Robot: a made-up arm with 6 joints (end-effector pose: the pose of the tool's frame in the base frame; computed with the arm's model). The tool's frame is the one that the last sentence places.
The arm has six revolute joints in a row. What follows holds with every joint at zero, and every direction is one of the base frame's. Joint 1 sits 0.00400 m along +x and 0.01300 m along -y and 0.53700 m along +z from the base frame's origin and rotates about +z. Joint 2 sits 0.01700 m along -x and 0.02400 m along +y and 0.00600 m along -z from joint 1 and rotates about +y. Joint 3 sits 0.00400 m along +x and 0.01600 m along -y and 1.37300 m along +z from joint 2 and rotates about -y. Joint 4 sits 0.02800 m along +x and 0.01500 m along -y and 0.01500 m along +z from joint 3 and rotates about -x. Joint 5 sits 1.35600 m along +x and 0.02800 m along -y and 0.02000 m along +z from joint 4 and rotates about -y. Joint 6 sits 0.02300 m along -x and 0.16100 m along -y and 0.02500 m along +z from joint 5 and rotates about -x. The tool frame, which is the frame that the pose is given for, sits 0.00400 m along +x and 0.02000 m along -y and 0.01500 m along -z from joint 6; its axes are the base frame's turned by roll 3.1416, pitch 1.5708 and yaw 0.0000 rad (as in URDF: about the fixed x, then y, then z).
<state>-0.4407 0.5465 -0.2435 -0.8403 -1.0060 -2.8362</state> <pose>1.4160 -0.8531 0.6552 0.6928 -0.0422 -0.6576</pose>
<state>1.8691 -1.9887 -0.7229 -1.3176 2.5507 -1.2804</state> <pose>0.2680 -0.6674 1.2645 0.1909 -0.7375 -1.0913</pose>
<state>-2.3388 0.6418 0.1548 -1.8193 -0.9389 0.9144</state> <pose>-1.3543 -1.4094 0.7930 -1.4724 0.1808 0.4200</pose>
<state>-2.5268 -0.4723 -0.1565 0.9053 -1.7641 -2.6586</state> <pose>-0.5801 -0.3245 2.3519 -0.2120 1.0720 -2.1077</pose>
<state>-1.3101 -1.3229 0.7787 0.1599 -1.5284 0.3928</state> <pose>-0.7498 1.9934 2.0362 -1.4690 1.8452 1.0692</pose>
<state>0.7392 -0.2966 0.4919 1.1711 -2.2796 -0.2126</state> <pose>0.3540 0.2264 2.9912 -0.6189 0.9922 2.5964</pose>
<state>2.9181 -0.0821 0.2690 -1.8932 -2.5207 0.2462</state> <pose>-1.2369 0.2254 2.2038 -1.5795 -0.0411 1.1767</pose>
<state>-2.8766 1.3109 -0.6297 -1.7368 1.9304 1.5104</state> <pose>-0.6134 -0.2220 -0.3113 1.9826 -0.0887 0.3802</pose>
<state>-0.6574 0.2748 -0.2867 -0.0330 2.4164 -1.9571</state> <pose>1.1167 -1.0923 1.1178 2.3040 1.7121 0.1422</pose>
